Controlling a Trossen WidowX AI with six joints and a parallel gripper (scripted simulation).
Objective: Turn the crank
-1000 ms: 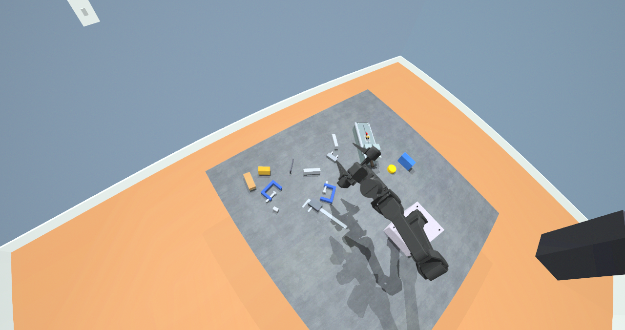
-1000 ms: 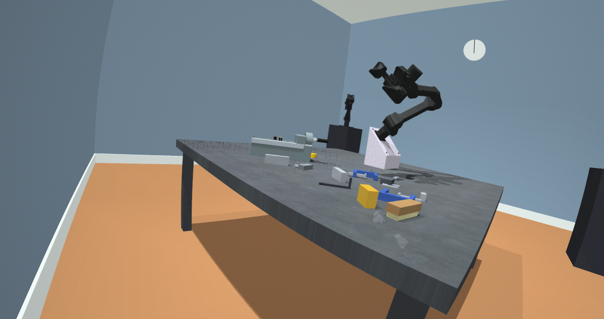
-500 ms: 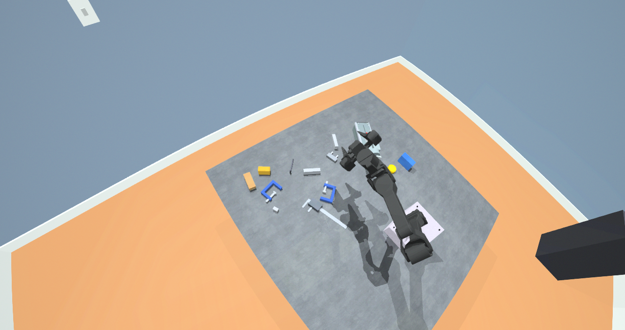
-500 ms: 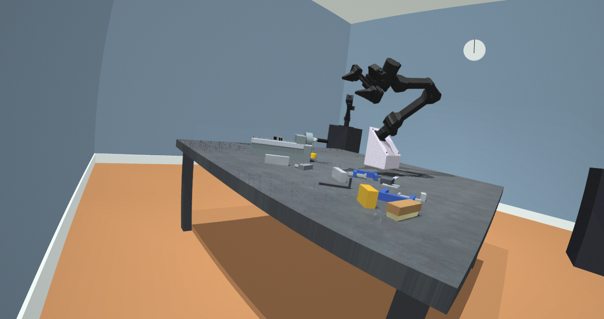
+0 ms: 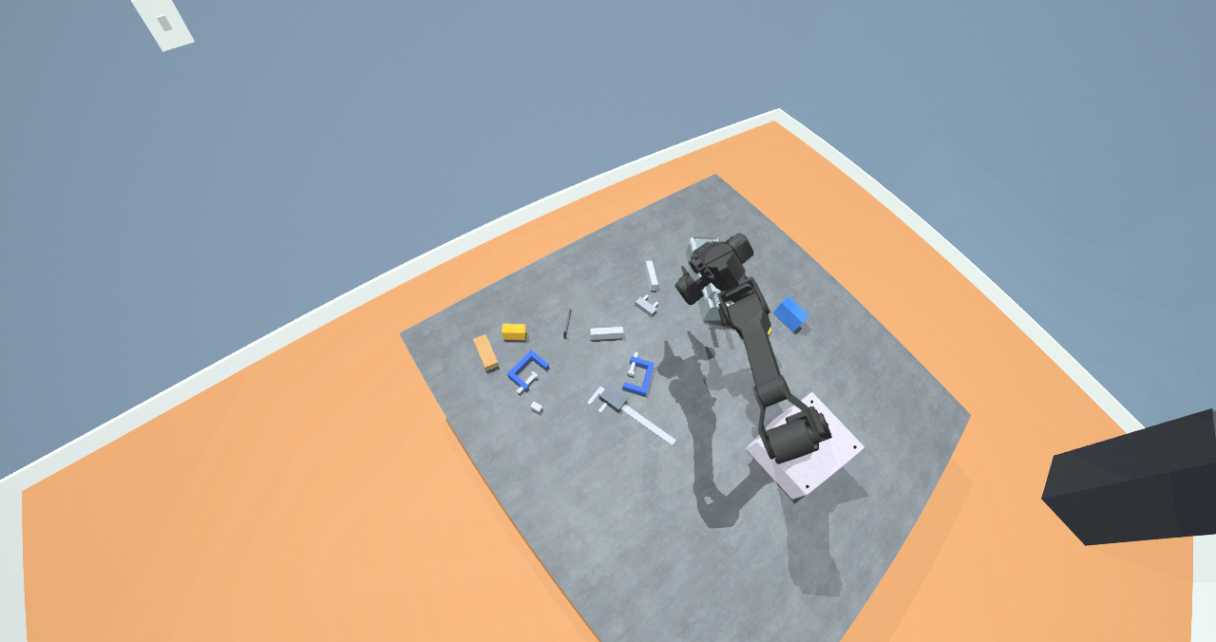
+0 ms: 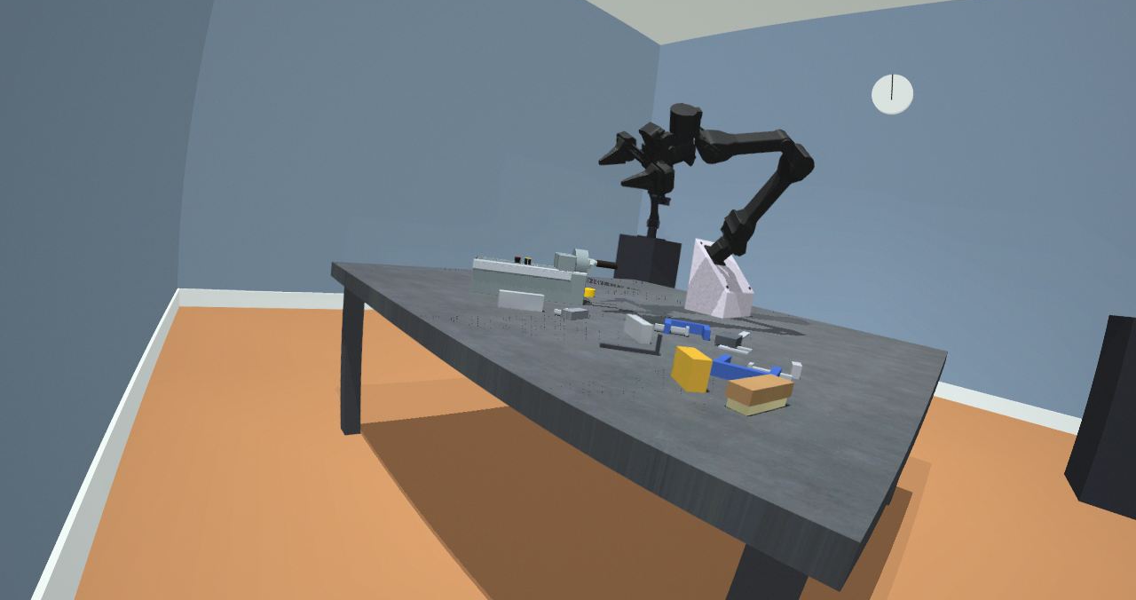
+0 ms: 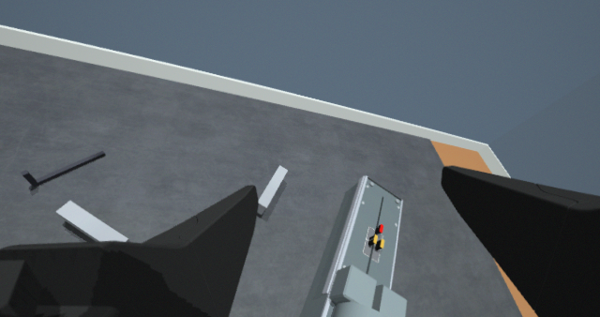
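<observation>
Right now the dark handle is 20 cm below my gripper tip, 11 cm behind it and 8 cm to the right of it. Also, from my gripper tip: red pointer 21 cm to the right, 21 cm below, 5 cm ahead; yellow round piece 29 cm below, 22 cm to the right, 20 cm behind; pronged grey block 29 cm below, 7 cm ahead, 2 cm to the left.
</observation>
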